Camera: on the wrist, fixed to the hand. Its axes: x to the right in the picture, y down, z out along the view.
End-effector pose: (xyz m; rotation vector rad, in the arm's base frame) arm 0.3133 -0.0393 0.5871 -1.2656 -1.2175 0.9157
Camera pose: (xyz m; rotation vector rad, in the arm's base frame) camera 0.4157 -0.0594 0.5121 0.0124 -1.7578 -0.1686
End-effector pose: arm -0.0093 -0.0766 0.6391 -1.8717 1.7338 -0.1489
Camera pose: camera -0.1288 -0.0953 0.6826 -2.6563 -0.1258 -0.5716
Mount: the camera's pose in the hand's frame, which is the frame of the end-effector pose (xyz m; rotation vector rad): -0.0132 0.0840 -0.0964 0.0154 -0.1289 -1.5512
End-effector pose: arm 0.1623 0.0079 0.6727 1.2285 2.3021 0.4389
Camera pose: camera 0.1719 0.0376 0.7974 -0.6752 2.3567 -0.2327
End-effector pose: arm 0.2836 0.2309 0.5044 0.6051 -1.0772 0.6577
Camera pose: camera 0.2741 0.3540 0.4687 1.2528 -0.4423 -0.7332
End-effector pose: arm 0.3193 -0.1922 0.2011 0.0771 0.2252 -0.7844
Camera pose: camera 0.3531 -0.1091 0.1091 -0.1668 0.1224 -2.3258
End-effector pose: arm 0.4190 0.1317 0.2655 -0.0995 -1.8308 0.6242
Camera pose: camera 0.4912 0.2340 0.2363 1.2674 -1.4601 -0.4732
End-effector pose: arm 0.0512 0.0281 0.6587 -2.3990 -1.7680 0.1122
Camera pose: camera 0.1412 -0.0168 0.7387 -0.4703 -2.9959 0.0660
